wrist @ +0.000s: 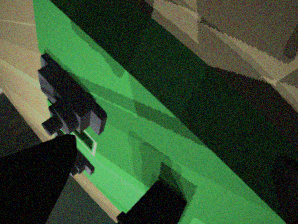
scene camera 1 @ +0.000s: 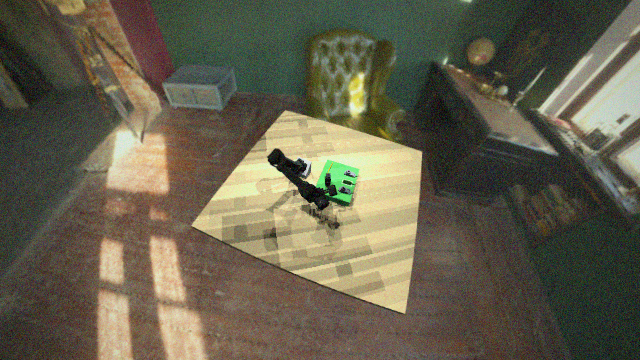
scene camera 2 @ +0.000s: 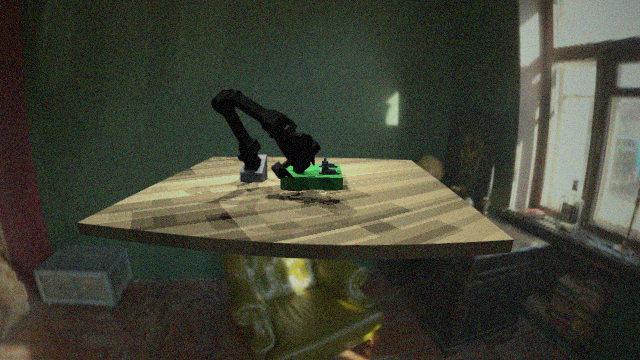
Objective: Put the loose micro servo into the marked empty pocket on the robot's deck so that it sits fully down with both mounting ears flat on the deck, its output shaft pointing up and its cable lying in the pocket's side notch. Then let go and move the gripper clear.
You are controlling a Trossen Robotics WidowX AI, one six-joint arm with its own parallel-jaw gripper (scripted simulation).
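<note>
Gripper open, holds nothing, visible in the wrist view too. Also here: green robot deck.
</note>
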